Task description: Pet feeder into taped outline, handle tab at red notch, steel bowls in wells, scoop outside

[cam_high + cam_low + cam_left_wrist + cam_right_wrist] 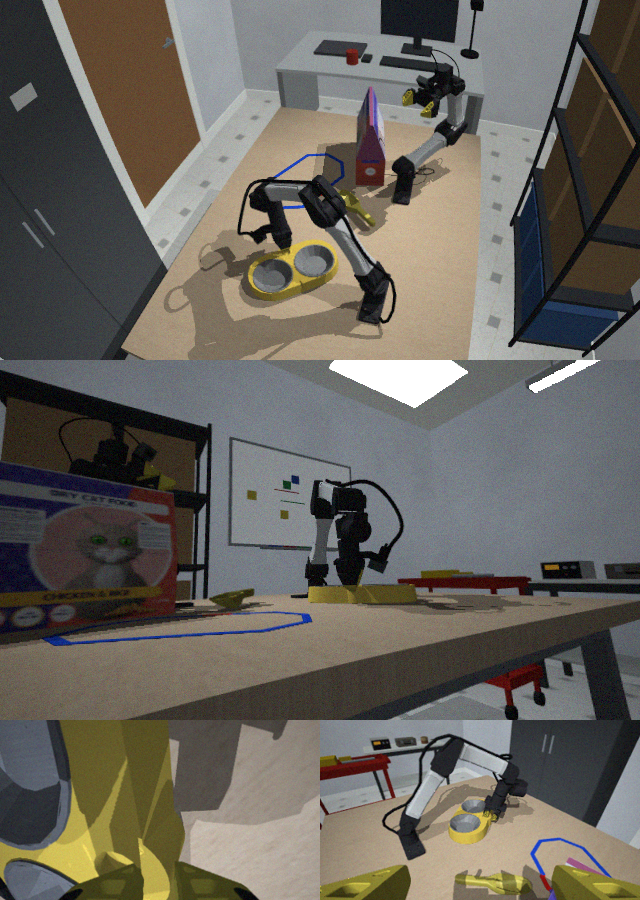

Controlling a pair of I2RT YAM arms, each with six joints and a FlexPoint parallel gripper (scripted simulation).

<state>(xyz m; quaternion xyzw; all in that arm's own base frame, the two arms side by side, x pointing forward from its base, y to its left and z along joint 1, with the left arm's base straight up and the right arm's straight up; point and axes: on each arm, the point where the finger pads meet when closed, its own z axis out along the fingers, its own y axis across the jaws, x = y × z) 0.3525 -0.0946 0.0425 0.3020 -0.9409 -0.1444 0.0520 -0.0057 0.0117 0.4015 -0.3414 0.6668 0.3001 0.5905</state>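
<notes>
My left gripper is now 6 cm to the right of the yellow pet feeder, 5 cm past it and 3 cm above it. The rest, counted from my left hand: yellow scoop: 28 cm to the right, 18 cm behind, 2 cm below; then blue taped outline: 40 cm to the right, 7 cm ahead, 4 cm below.
</notes>
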